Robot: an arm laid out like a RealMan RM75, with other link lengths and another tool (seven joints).
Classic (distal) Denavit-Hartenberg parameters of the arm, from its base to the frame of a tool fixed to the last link. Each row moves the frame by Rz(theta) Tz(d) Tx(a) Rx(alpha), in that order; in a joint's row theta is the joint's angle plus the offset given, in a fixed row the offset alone. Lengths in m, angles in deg.
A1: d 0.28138, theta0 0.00, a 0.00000, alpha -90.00
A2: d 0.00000, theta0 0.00, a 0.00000, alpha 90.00
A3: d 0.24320, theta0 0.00, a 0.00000, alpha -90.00
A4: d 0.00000, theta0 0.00, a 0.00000, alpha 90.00
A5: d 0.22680, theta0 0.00, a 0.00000, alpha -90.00
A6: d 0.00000, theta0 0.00, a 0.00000, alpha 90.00
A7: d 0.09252, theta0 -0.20, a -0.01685, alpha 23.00
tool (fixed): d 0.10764, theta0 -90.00, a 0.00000, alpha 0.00
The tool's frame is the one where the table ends.
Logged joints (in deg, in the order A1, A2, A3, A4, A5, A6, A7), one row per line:
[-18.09 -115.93 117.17 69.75 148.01 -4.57 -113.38]
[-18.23 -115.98 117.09 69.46 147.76 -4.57 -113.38]
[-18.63 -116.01 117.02 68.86 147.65 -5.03 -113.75]
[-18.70 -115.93 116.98 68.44 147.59 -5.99 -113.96]
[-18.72 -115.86 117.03 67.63 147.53 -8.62 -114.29]
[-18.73 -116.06 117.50 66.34 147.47 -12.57 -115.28]
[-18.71 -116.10 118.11 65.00 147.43 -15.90 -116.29]
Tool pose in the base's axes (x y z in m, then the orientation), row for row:
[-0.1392 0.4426 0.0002 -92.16 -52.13 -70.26]
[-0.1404 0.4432 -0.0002 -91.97 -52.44 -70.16]
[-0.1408 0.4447 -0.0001 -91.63 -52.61 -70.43]
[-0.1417 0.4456 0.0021 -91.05 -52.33 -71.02]
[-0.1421 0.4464 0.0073 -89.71 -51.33 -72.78]
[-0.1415 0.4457 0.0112 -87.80 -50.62 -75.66]
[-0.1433 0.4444 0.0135 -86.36 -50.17 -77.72]
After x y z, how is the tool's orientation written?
As a rotation vector, in degrees.
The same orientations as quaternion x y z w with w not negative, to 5 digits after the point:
[-0.64926 -0.36725 -0.49498 0.44563]
[-0.64807 -0.36952 -0.49439 0.44614]
[-0.64573 -0.37075 -0.49633 0.44634]
[-0.64211 -0.36904 -0.50085 0.44794]
[-0.63347 -0.36246 -0.51392 0.45080]
[-0.61985 -0.35737 -0.53414 0.45030]
[-0.60951 -0.35409 -0.54853 0.44969]

